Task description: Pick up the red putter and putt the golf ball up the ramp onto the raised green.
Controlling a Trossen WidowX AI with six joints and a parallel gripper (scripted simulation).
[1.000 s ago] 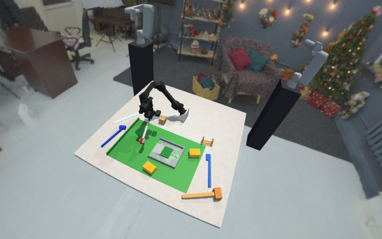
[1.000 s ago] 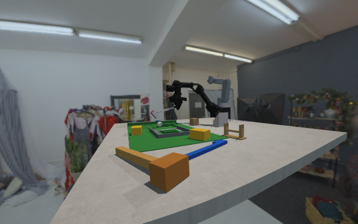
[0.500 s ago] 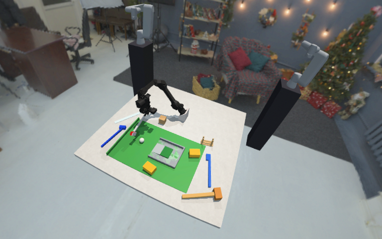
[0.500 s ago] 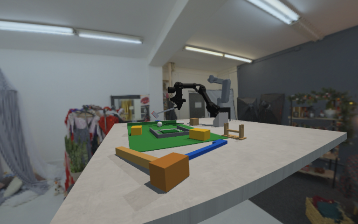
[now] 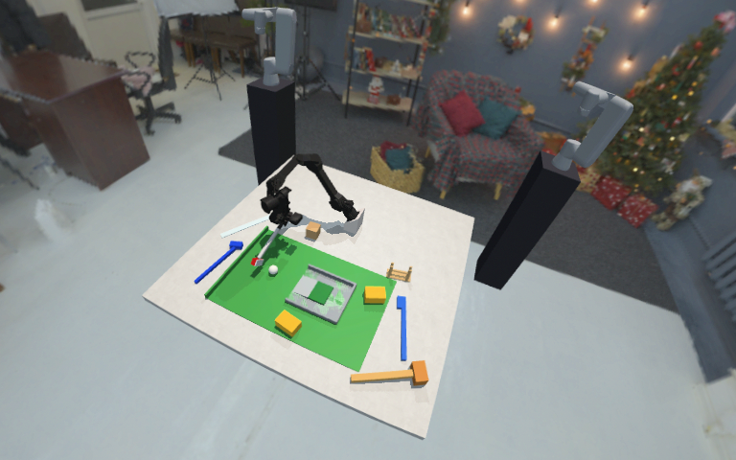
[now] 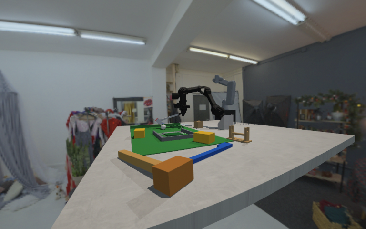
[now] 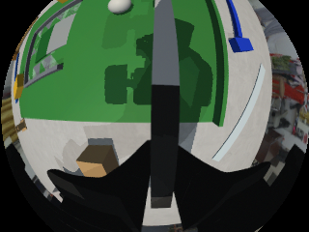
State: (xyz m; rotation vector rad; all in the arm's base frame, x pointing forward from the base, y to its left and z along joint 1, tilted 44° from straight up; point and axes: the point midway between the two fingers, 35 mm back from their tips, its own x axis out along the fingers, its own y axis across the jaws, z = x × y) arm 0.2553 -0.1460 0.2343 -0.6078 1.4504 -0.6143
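The tan cube is 11 cm to the left of my gripper tip, 10 cm behind it and 7 cm below it. Also, from my gripper tip: white bar (23 cm to the right, 10 cm below, 1 cm ahead); white golf ball (21 cm ahead, 8 cm below, 7 cm to the left); blue putter (27 cm ahead, 20 cm to the right, 9 cm below).
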